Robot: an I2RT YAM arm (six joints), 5 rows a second.
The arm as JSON. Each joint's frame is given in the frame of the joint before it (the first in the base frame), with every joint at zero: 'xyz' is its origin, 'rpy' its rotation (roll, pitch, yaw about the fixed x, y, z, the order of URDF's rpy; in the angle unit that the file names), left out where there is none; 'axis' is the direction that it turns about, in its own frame. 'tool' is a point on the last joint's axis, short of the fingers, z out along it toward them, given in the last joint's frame.
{
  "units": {
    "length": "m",
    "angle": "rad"
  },
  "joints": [
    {
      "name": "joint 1",
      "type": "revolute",
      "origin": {
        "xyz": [
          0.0,
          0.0,
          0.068
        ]
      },
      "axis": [
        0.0,
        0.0,
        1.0
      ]
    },
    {
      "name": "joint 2",
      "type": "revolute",
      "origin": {
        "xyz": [
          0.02,
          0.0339,
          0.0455
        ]
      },
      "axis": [
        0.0,
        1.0,
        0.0
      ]
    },
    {
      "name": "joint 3",
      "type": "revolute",
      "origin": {
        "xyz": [
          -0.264,
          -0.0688,
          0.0
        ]
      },
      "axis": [
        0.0,
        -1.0,
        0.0
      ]
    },
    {
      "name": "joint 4",
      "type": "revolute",
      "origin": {
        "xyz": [
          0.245,
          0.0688,
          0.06
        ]
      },
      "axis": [
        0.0,
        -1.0,
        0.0
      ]
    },
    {
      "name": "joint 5",
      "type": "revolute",
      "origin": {
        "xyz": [
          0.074,
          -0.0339,
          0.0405
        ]
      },
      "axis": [
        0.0,
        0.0,
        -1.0
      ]
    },
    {
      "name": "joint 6",
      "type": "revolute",
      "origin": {
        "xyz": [
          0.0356,
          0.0,
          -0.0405
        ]
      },
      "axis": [
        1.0,
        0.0,
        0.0
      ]
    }
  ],
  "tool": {
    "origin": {
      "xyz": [
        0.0,
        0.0,
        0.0
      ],
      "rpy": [
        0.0,
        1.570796,
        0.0
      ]
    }
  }
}
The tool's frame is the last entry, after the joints.
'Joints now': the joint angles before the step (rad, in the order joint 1, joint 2, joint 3, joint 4, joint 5, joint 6). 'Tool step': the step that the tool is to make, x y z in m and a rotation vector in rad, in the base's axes. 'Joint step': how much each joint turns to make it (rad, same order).
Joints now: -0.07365 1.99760 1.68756 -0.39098 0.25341 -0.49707
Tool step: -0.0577 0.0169 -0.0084 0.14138 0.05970 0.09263
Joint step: 0.01840 -0.20695 -0.28199 -0.00311 -0.14738 0.05202
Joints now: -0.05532 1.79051 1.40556 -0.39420 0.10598 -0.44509
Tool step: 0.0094 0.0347 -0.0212 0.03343 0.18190 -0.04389
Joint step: 0.09030 0.10080 0.09903 -0.19781 0.06111 0.12426
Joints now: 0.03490 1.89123 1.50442 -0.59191 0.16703 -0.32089
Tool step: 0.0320 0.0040 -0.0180 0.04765 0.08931 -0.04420
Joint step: 0.00503 0.16727 0.18718 -0.11832 -0.01820 0.06931
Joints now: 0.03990 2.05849 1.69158 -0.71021 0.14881 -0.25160
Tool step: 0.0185 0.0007 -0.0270 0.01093 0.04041 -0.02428
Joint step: -0.00010 0.10749 0.06662 -0.00316 -0.00017 0.02754
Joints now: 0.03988 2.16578 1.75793 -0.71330 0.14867 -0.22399
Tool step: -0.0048 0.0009 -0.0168 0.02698 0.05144 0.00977
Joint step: 0.00004 0.01233 -0.03835 -0.00006 -0.03044 0.00310
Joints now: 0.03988 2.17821 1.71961 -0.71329 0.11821 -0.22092
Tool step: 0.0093 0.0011 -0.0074 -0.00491 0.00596 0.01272
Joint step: 0.00155 0.04603 0.04587 -0.00456 -0.00001 -0.01219
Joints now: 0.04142 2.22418 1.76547 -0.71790 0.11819 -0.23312
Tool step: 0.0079 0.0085 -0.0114 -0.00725 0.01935 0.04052
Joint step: 0.01689 0.05091 0.04173 -0.00767 -0.00308 -0.02442
